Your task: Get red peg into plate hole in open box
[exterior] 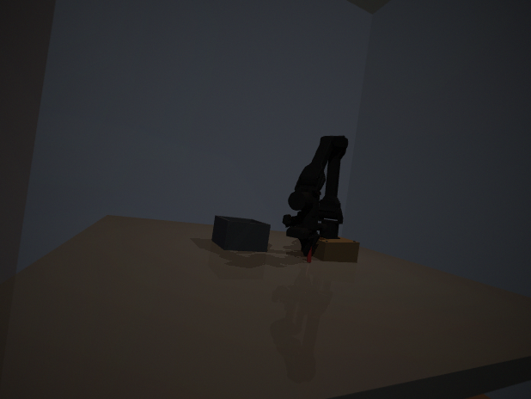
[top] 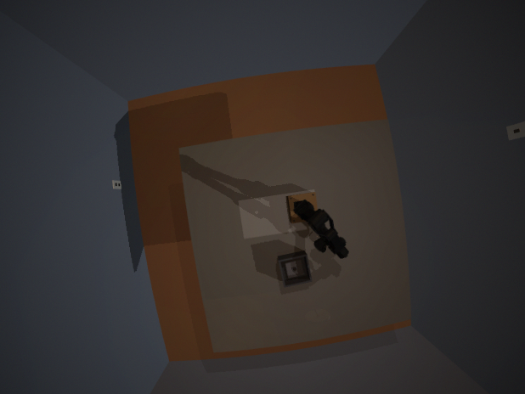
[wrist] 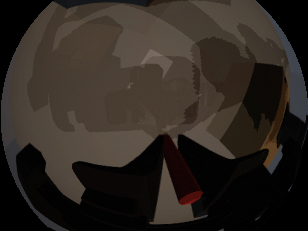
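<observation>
The plate is 190 mm to the right of my gripper tip, 180 mm ahead of it and 30 mm above it. Also, from my gripper tip: dark box 190 mm to the right, 180 mm ahead, 10 mm above; red peg 20 mm above, 10 mm to the left.
</observation>
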